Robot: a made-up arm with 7 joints.
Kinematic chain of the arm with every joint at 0, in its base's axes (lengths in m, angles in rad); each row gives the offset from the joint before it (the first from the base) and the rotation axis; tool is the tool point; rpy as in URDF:
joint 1: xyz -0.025 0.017 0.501 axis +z
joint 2: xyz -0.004 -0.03 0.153 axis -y
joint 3: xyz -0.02 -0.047 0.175 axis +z
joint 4: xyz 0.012 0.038 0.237 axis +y
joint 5: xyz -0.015 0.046 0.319 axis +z
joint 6: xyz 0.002 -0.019 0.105 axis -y
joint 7: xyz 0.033 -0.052 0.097 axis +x
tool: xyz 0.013 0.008 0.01 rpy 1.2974 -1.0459 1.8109
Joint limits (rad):
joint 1: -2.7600..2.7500
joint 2: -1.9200..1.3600
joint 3: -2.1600..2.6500
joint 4: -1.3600..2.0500
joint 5: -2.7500..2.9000
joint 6: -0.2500..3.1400
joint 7: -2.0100..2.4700
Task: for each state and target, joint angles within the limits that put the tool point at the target. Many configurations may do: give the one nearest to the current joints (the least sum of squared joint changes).
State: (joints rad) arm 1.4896 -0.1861 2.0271 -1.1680 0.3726 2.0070 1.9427
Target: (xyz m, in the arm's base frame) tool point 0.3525 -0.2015 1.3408
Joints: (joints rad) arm 1.2630 0.2366 1.7447 -0.7563 0.3794 1.7014 1.9531
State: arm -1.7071 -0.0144 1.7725 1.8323 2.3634 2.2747 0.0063
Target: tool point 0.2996 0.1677 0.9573
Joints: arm -1.6890 0.0194 1.8359 1.5616 2.3773 2.2139 -0.0020
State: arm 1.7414 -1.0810 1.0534 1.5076 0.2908 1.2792 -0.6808
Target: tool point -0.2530 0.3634 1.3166
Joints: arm 1.4367 -0.2813 1.1771 1.0638 0.2362 1.5676 -0.6782
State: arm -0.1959 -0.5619 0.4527 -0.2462 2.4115 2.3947 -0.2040
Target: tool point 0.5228 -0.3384 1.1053
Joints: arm -0.5679 -0.9501 0.3985 -0.1353 2.3347 2.4248 -0.1990
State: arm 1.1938 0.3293 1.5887 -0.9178 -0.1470 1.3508 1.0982
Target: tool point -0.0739 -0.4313 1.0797
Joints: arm 0.6580 -0.2006 0.7097 -1.3600 -0.3430 1.9165 1.0718
